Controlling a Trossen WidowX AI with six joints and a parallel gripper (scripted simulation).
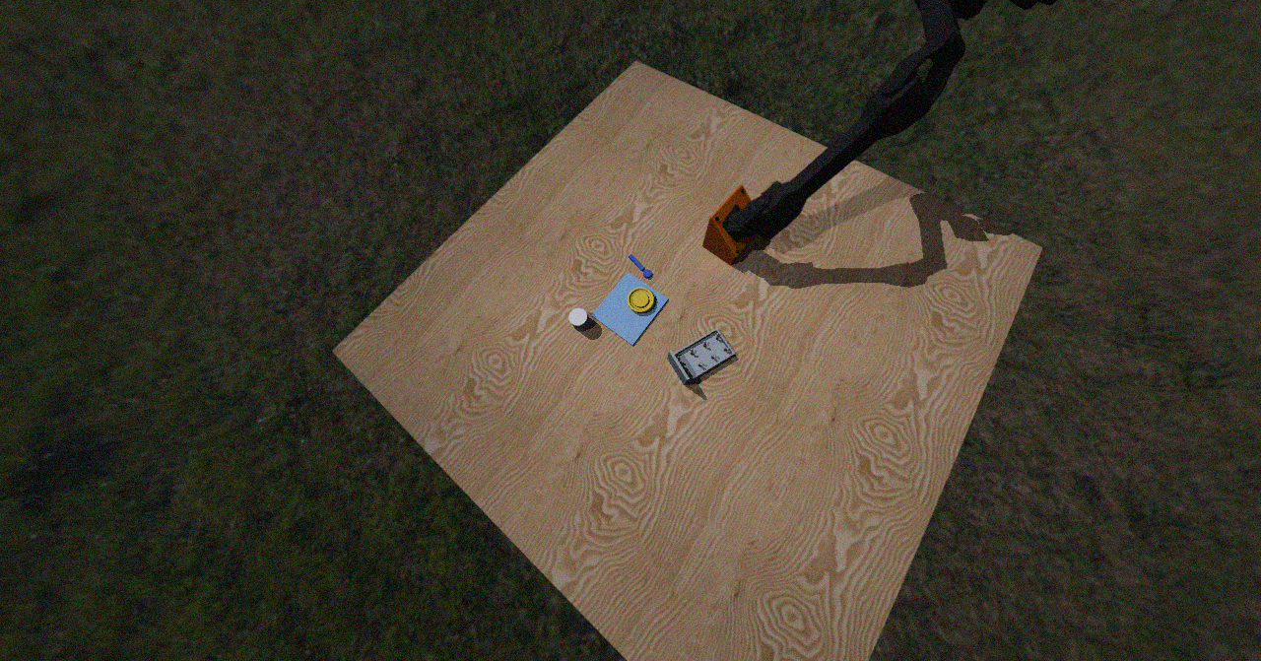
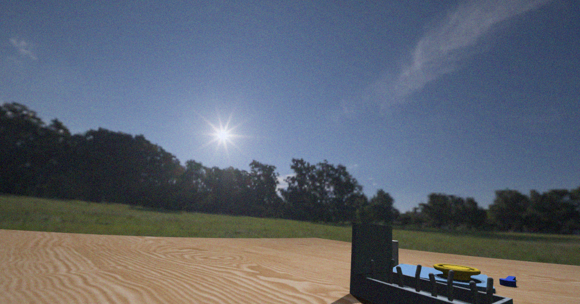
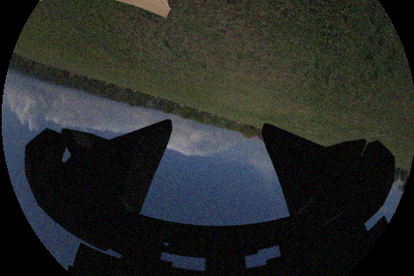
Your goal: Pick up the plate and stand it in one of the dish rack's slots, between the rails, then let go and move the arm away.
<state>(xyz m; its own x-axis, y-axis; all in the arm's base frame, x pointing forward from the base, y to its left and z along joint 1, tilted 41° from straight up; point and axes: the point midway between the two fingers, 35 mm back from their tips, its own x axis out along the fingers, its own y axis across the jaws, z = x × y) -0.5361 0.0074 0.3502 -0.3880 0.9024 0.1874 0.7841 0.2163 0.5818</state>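
The yellow plate is 790 mm ahead of my gripper tip, 370 mm below it and 360 mm to the right of it. From my gripper tip the other things lie so: grey dish rack: 830 mm ahead, 360 mm below, 170 mm to the right; then light blue mat: 820 mm ahead, 380 mm to the right, 380 mm below; then blue spoon: 710 mm ahead, 410 mm to the right, 380 mm below.
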